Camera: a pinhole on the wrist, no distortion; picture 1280 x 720 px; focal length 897.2 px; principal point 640.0 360.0 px. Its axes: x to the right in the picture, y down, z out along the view. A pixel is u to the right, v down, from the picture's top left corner.
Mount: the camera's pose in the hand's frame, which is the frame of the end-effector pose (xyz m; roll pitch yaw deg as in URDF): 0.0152 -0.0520 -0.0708 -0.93 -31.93 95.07
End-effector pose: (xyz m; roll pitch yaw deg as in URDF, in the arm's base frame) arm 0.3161 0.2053 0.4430 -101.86 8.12 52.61
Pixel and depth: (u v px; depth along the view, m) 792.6 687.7 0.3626
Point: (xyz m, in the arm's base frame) 0.0209 0.3188 0.5998
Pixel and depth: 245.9 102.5 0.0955
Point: 0.3437 0.2687 0.5700
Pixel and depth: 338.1 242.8 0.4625
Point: 0.1524 0.5214 0.7897
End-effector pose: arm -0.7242 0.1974 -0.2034 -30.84 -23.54 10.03
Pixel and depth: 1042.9 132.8 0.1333
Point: -0.7159 0.1774 -0.0930
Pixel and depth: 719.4 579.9 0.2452
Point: -0.8312 0.1090 -0.0235
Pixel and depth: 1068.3 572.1 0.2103
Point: -0.8288 0.1906 -0.0529
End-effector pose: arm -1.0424 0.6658 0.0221 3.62 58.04 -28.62
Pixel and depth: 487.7 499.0 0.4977
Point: -1.0491 0.2013 0.2046
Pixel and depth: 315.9 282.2 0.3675
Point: -1.0754 0.2670 0.0429
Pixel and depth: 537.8 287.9 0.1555
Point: -1.0674 0.5073 0.0160
